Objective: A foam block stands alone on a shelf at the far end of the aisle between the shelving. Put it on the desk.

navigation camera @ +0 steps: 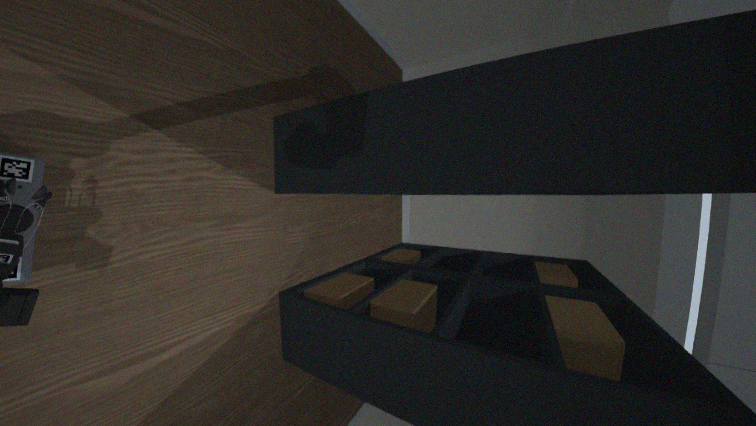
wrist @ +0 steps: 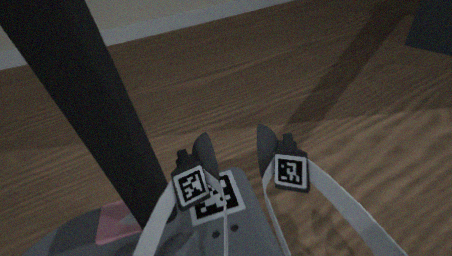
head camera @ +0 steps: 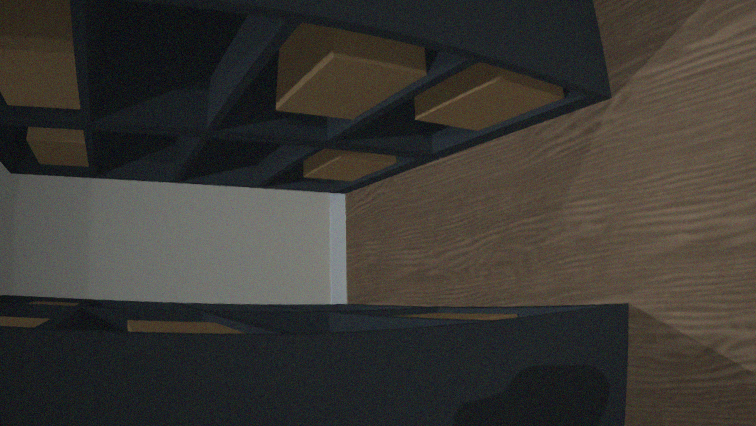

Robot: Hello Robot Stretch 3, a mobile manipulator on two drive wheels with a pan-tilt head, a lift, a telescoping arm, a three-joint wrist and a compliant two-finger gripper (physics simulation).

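Frame: origin at the robot's base, x ahead, y left, z up, level; centimetres.
Seen in the pictures: gripper, fingertip midpoint: [navigation camera: 29, 182] [wrist: 234, 146]; robot's base, link origin: [navigation camera: 11, 216].
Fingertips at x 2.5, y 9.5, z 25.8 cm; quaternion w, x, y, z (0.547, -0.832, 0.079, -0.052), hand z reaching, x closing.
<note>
Offsets run from my fingertips to a thing's top centre. "spot": to the spot under its first point. Level surfaces: height alone.
My gripper [wrist: 234, 146] is open in the wrist view, with nothing between its fingertips, above my grey base. Two dark shelving units flank the aisle: one with open compartments facing it @[spot: dx +100.5, dy -61.5, dz +8.4 cm] [head camera: 529, 31] [navigation camera: 328, 338], the other [head camera: 317, 375] [navigation camera: 502, 137] seen mainly by its end panel. The head and navigation views are turned sideways. Several brown boxes, such as one large box @[dx +145.2, dy -59.6, dz +54.6 cm] [head camera: 359, 79] [navigation camera: 407, 298], stand in the compartments. I cannot make out the lone foam block among them. The desk does not show in these views.
A pale wall [head camera: 211, 243] [navigation camera: 502, 219] closes the far end of the aisle, above wooden floor @[dz -25.8 cm] [head camera: 449, 243] [navigation camera: 185, 227]. The black mast [wrist: 95, 100] crosses the left of the wrist view. A dark shelving corner @[spot: dx +84.5, dy +48.9, dz -17.6 cm] [wrist: 434, 25] shows at its top right.
</note>
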